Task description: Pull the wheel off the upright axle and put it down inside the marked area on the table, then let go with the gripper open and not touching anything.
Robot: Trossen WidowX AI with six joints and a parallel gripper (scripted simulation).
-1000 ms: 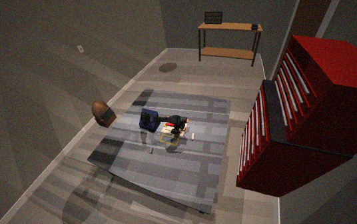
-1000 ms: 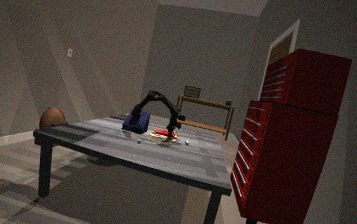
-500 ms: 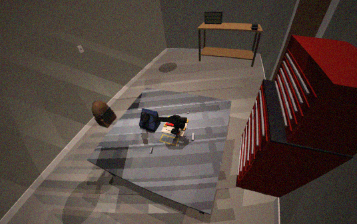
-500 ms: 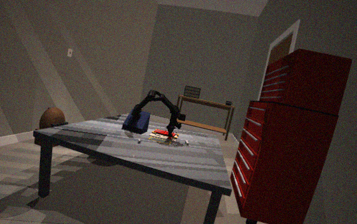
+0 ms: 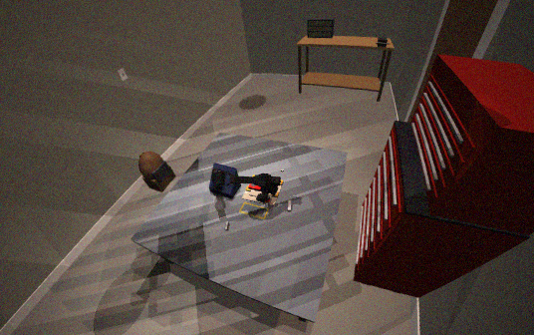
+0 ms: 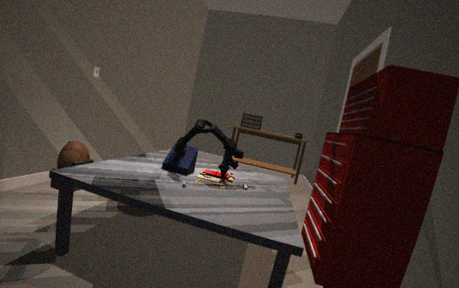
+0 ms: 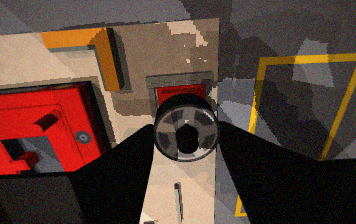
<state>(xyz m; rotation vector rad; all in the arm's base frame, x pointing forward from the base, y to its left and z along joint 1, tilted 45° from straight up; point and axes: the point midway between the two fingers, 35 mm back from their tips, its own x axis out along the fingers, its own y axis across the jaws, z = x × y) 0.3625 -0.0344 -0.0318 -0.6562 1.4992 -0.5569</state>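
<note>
Right now the wheel is right at my gripper tip. From my gripper tip the other things lie so: dark axle (1 cm below); then beige board (9 cm to the left, 7 cm behind, 3 cm below).
</note>
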